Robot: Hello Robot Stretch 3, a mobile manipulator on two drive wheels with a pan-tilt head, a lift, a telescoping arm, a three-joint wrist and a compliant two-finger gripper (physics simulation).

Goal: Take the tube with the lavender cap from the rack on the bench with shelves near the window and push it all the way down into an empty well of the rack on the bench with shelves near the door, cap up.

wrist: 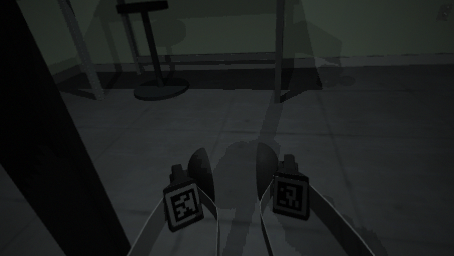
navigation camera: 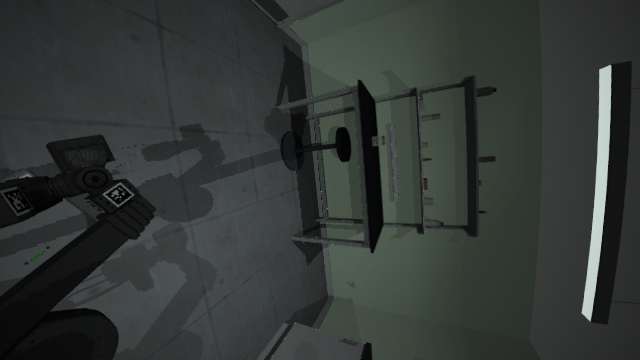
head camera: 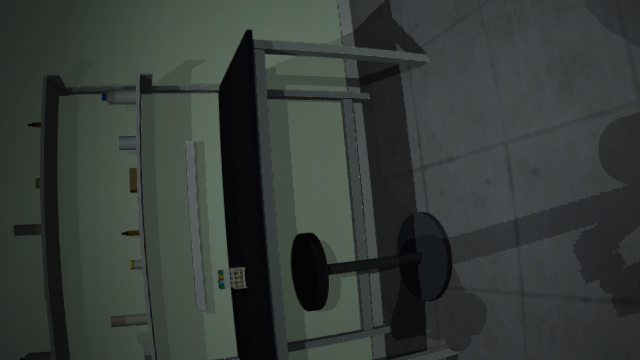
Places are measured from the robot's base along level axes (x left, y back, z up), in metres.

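Pixels of known places: gripper, between the fingertips: (wrist: pixel 232 164).
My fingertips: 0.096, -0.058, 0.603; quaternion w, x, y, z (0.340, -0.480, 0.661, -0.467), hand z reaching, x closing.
Observation:
Behind a point stands the place of what it marks, as x, y, z.
A bench with shelves, its dark top (head camera: pixel 242 175) @(-1.471, 1.224, 0.915) (navigation camera: pixel 371 195) @(-1.331, 1.204, 0.915) appearing sideways in the head and navigation views, looks like the one near the door. A small pale rack (head camera: pixel 238 278) @(-1.810, 0.910, 0.945) (navigation camera: pixel 375 141) @(-1.814, 0.918, 0.945) stands on it. Tubes with green, yellow and blue caps (head camera: pixel 221 279) @(-1.811, 0.914, 1.022) show in it; I cannot make out a lavender cap or which wells are empty at this size. My gripper (wrist: pixel 232 164) @(0.096, -0.058, 0.603) is open and empty in the wrist view, with floor showing between its fingertips, well away from the bench. The second bench, near the window, cannot be identified in these views.
A black stool (head camera: pixel 310 271) @(-1.661, 0.833, 0.661) (navigation camera: pixel 343 144) @(-1.672, 0.831, 0.661) (wrist: pixel 142 7) stands in front of the bench. Bottles, cups and boxes stand on the lower shelf (head camera: pixel 141 200) @(-1.712, 1.300, 1.354) and upper shelf (head camera: pixel 50 200) @(-1.803, 1.394, 1.810). My arm (navigation camera: pixel 65 270) @(-0.029, 0.097, 0.802) shows lower left in the navigation view. A white cabinet (navigation camera: pixel 315 345) @(-0.241, 1.964, 0.458) is at its bottom edge.

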